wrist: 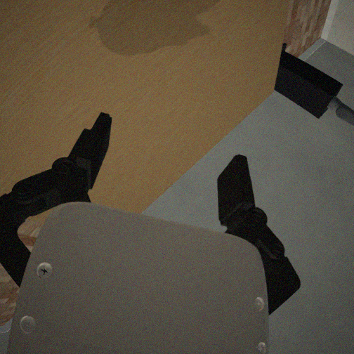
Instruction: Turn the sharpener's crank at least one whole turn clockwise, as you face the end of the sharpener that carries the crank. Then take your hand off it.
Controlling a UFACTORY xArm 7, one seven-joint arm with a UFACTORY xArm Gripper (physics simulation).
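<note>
A dark box-shaped body [309, 86], which looks like the sharpener, shows at the upper right of the wrist view, by the table's edge. A grey curved piece [343, 110] at its right end, cut off by the frame, may be part of the crank; a handle cannot be made out. My gripper [170, 148] is open, with its two black fingers wide apart and no object between them. It is well to the left of and below the dark body in the view, apart from it. One finger shows against the wooden table top, the other against the grey floor.
The wooden table top [165, 90] fills the upper left, and its edge runs diagonally between my fingers. A dark shadow lies on it at the top. The grey-blue floor [310, 200] is at the right. A brick-patterned surface [305, 22] and a pale surface [345, 25] show at the upper right.
</note>
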